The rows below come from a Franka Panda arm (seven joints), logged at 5 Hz.
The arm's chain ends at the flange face. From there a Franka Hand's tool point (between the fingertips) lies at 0.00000 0.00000 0.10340 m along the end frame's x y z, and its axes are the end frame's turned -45 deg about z.
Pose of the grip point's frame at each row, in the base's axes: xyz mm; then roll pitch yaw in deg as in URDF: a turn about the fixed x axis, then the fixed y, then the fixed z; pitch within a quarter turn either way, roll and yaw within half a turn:
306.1 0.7 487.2 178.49 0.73 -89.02
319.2 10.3 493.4 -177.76 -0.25 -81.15
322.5 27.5 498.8 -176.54 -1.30 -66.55
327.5 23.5 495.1 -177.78 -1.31 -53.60
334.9 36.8 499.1 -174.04 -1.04 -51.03
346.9 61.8 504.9 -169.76 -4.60 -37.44
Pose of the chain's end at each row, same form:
308.8 -0.6 590.6 178.42 -0.55 -134.00
315.1 10.1 596.7 -178.24 1.41 -126.12
315.8 27.2 602.0 -176.63 1.53 -111.47
322.9 23.0 598.4 -177.50 0.64 -98.56
325.4 31.5 601.9 -175.04 3.47 -95.83
329.2 52.2 606.3 -169.49 3.93 -81.67

